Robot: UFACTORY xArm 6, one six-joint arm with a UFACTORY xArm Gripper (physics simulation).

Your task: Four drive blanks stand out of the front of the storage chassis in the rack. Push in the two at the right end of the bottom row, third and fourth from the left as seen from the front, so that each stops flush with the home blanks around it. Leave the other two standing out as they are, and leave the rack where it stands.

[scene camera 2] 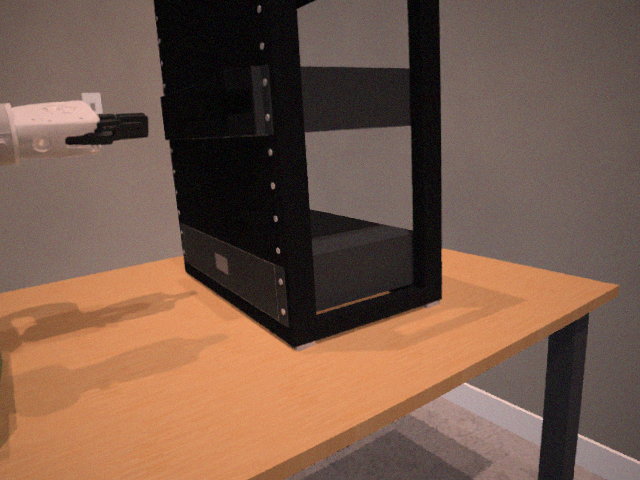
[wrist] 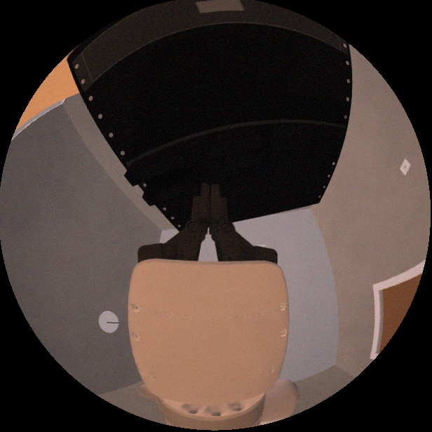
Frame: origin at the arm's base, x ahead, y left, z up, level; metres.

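Seen in the pictures: gripper, fingertip midpoint: [scene camera 2: 146, 124].
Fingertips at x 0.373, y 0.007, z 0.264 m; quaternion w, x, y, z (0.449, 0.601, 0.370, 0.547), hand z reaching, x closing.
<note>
Pixels of each thing's top centre, then the offset from my fingertips to it. "*": a spot on its surface instead. Level surfaces: height alone.
- black rack, surface spot: [scene camera 2: 301, 180] * dx +0.116, dy -0.196, dz -0.087 m
- wooden table, its level: dz -0.327 m
- grey panel with a light label, surface spot: [scene camera 2: 221, 262] * dx +0.134, dy +0.057, dz -0.246 m
The black rack [scene camera 2: 301, 180] [wrist: 225, 75] stands upright on the table. The storage chassis [scene camera 2: 261, 100] [wrist: 280, 124] is a dark band across its front. Two small dark shapes jut past the rack's left outline in the wrist view, an upper one [wrist: 134, 177] and a lower one [wrist: 150, 196]; I cannot tell which drive blanks they are. The chassis face is too dark to tell the blanks apart or how far each stands out. My gripper [scene camera 2: 147, 125] [wrist: 209, 193] is shut and empty, level, pointing at the chassis front. A gap shows between its tips and the rack in the scene view.
The wooden table [scene camera 2: 155, 413] carries the rack near its far right corner. A grey panel with a light label [scene camera 2: 221, 262] [wrist: 220, 6] fills the rack's bottom. Rack screws line both front posts. Part of a green object [scene camera 2: 4, 403] shows at the left edge.
</note>
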